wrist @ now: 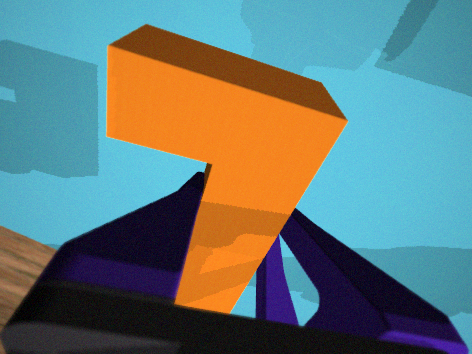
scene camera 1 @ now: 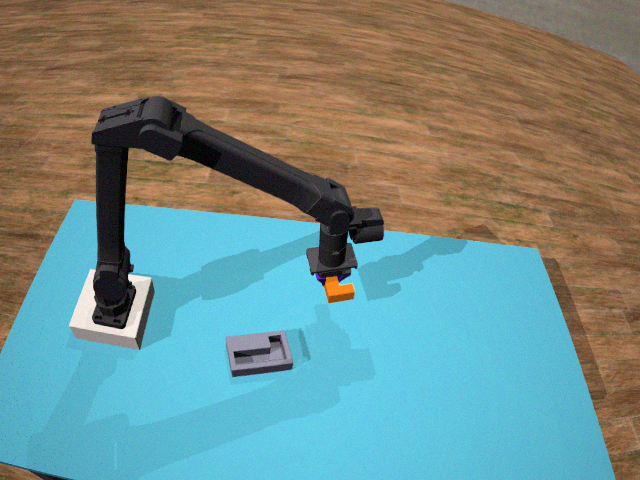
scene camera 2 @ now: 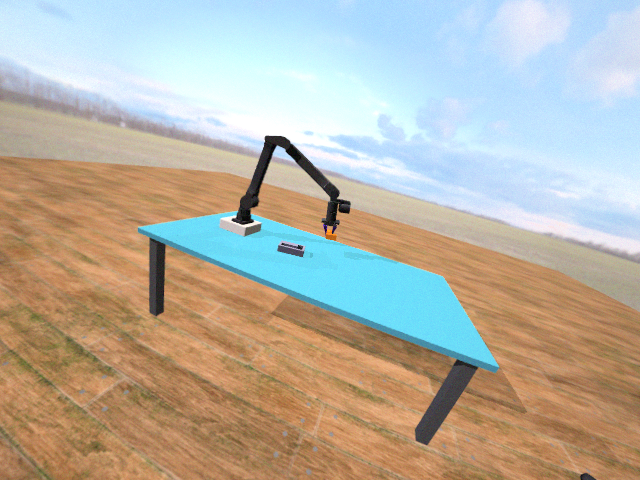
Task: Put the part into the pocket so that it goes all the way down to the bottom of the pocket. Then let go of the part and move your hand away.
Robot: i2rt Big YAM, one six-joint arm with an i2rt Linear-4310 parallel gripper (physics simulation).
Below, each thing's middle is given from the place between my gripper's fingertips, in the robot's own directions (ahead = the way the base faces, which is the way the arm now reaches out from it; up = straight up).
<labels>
Now: hand 10 mm below the orange L-shaped block (wrist: 264, 132) and 10 mm short of it. Also, from my hand: grey pocket block (scene camera 1: 259, 353) 160 mm to the right, 150 mm behind, 80 mm below.
</labels>
